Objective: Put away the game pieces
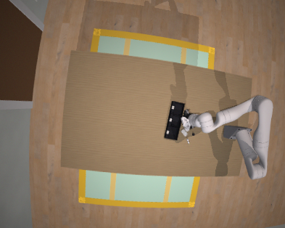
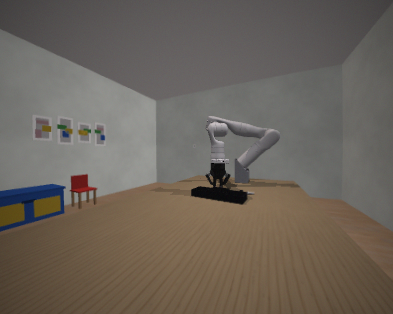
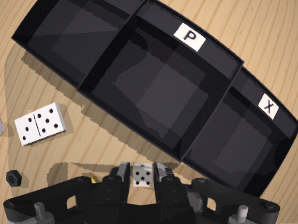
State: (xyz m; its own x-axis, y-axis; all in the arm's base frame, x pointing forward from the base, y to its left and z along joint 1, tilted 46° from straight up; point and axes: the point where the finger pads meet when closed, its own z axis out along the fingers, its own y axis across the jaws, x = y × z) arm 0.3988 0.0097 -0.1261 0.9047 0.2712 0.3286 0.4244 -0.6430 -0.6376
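Now: hand 1 cm above the white die. The rest, counted from my hand: yellow ring 4 cm to the left, 3 cm behind, 2 cm below; joined black bins 8 cm ahead, 2 cm to the left; white domino 10 cm to the left, 2 cm below, 1 cm behind.
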